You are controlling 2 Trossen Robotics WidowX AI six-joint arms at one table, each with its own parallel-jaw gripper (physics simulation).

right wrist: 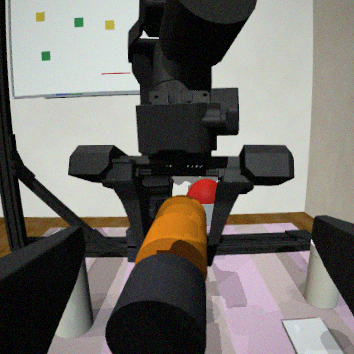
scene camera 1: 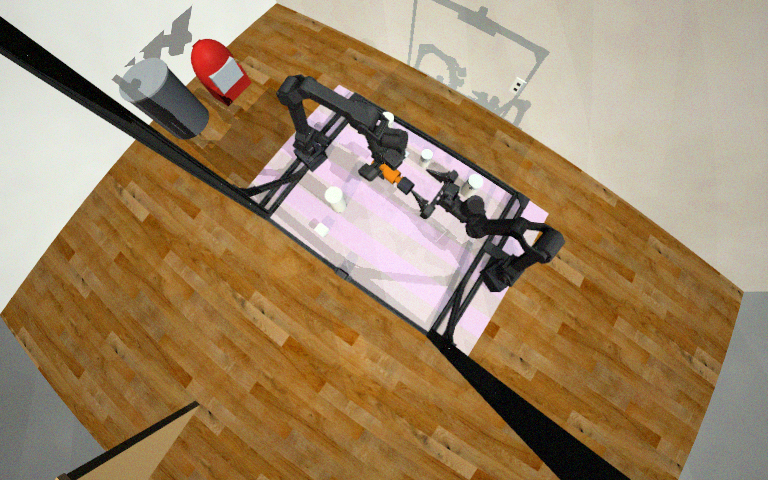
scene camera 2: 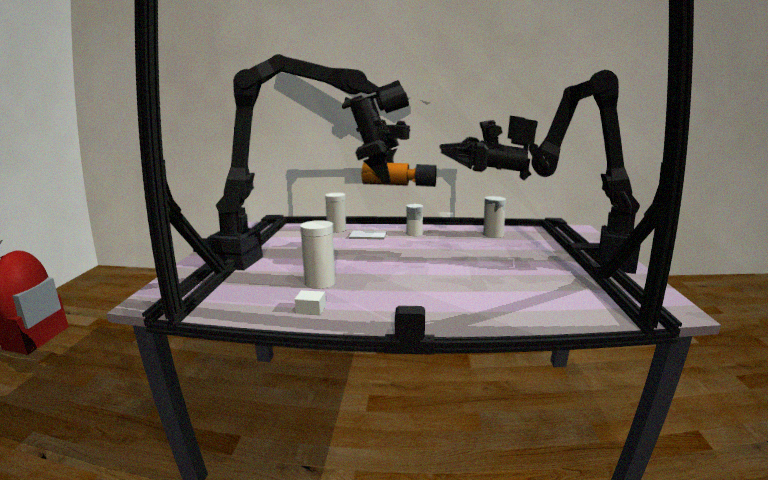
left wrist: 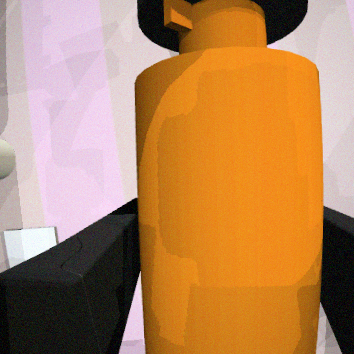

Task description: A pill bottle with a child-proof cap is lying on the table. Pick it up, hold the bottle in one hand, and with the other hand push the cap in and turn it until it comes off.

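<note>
The orange pill bottle (scene camera 1: 388, 172) (scene camera 2: 397, 173) (left wrist: 230, 150) (right wrist: 175, 230) is in the air above the table, lying level in scene camera 2. Its black cap (scene camera 1: 405, 185) (scene camera 2: 425, 175) (left wrist: 295, 17) (right wrist: 160, 305) is on the end of its neck; part of the neck and an orange lug show. My left gripper (scene camera 2: 386, 174) (left wrist: 219, 209) is shut on the bottle's body from above. My right gripper (scene camera 1: 423, 182) (scene camera 2: 442, 148) is open and empty. Its fingertips are close to the cap end, slightly higher in scene camera 2. The cap shows low between its fingers in the right wrist view.
A tall white canister (scene camera 1: 335, 199) (scene camera 2: 318, 257) and small white box (scene camera 1: 321, 229) (scene camera 2: 309, 302) are at the near left. Other white canisters (scene camera 2: 335, 213) (scene camera 2: 414, 220) (scene camera 2: 494, 217) and a flat pale plate (scene camera 2: 367, 234) are at the back. A black frame (scene camera 2: 509, 343) edges the table.
</note>
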